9 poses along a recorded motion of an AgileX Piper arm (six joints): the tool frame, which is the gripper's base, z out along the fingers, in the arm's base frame.
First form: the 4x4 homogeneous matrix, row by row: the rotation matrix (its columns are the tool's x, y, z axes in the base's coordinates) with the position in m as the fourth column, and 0 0 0 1 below. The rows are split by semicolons.
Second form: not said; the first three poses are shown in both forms.
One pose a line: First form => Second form
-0.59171 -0.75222 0.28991 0.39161; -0.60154 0.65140 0.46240 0.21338; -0.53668 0.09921 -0.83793 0.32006; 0 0 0 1 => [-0.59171 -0.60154 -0.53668 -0.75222 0.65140 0.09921 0.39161 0.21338 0.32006]
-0.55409 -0.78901 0.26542 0.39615; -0.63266 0.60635 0.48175 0.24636; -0.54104 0.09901 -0.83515 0.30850; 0 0 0 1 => [-0.55409 -0.63266 -0.54104 -0.78901 0.60635 0.09901 0.39615 0.24636 0.30850]
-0.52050 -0.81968 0.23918 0.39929; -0.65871 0.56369 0.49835 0.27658; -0.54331 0.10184 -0.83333 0.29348; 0 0 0 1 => [-0.52050 -0.65871 -0.54331 -0.81968 0.56369 0.10184 0.39929 0.27658 0.29348]
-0.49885 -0.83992 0.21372 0.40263; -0.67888 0.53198 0.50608 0.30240; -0.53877 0.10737 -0.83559 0.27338; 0 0 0 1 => [-0.49885 -0.67888 -0.53877 -0.83992 0.53198 0.10737 0.40263 0.30240 0.27338]
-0.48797 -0.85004 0.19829 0.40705; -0.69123 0.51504 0.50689 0.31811; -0.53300 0.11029 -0.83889 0.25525; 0 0 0 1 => [-0.48797 -0.69123 -0.53300 -0.85004 0.51504 0.11029 0.40705 0.31811 0.25525]
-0.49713 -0.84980 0.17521 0.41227; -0.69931 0.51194 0.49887 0.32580; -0.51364 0.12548 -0.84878 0.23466; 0 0 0 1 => [-0.49713 -0.69931 -0.51364 -0.84980 0.51194 0.12548 0.41227 0.32580 0.23466]
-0.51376 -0.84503 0.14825 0.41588; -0.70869 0.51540 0.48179 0.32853; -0.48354 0.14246 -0.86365 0.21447; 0 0 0 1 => [-0.51376 -0.70869 -0.48354 -0.84503 0.51540 0.14246 0.41588 0.32853 0.21447]
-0.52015 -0.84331 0.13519 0.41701; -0.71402 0.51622 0.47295 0.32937; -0.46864 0.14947 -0.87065 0.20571; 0 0 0 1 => [-0.52015 -0.71402 -0.46864 -0.84331 0.51622 0.14947 0.41701 0.32937 0.20571]
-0.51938 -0.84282 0.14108 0.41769; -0.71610 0.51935 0.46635 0.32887; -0.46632 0.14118 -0.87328 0.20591; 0 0 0 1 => [-0.51938 -0.71610 -0.46632 -0.84282 0.51935 0.14118 0.41769 0.32887 0.20591]
